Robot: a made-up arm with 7 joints.
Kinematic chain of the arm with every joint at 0, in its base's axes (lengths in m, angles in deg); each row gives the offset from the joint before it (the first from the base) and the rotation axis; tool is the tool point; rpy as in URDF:
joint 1: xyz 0 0 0.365 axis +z
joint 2: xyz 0 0 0 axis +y
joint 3: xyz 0 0 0.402 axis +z
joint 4: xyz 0.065 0 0 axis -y
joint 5: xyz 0.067 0 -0.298 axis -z
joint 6: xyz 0 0 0 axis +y
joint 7: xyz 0.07 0 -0.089 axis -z
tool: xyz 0 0 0 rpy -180 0 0
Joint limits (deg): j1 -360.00..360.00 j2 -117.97..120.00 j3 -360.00..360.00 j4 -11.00..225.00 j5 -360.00..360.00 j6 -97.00..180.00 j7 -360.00..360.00
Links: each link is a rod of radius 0.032 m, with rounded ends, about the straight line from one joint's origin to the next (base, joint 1, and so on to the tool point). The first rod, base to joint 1, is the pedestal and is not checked.
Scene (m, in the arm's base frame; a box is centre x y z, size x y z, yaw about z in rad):
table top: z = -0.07
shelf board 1: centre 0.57 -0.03 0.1 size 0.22 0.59 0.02 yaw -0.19
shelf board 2: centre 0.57 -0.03 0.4 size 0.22 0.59 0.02 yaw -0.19
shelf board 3: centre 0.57 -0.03 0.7 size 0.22 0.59 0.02 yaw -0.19
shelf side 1: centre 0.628 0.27 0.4 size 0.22 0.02 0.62 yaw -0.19
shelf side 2: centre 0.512 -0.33 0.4 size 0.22 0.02 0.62 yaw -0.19
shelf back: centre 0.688 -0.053 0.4 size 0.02 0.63 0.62 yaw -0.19
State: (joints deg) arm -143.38 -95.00 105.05 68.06 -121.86 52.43 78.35
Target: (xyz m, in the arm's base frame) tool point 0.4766 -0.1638 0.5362
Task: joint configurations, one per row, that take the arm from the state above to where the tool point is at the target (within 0.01 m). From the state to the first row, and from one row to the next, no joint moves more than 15 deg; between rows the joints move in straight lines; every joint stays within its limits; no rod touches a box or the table.
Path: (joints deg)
1: -139.18 -94.17 107.41 56.92 -121.52 50.20 78.35
2: -134.98 -93.34 109.77 45.77 -121.18 47.97 78.35
3: -130.79 -92.51 112.13 34.63 -120.84 45.74 78.35
4: -130.15 -89.38 97.80 34.39 -119.65 49.52 78.35
5: -129.51 -86.25 83.46 34.14 -118.45 53.30 78.35
6: -128.88 -83.12 69.13 33.90 -117.26 57.07 78.35
7: -133.56 -82.02 73.33 46.71 -118.59 57.22 78.35
8: -138.24 -80.93 77.54 59.51 -119.92 57.37 78.35

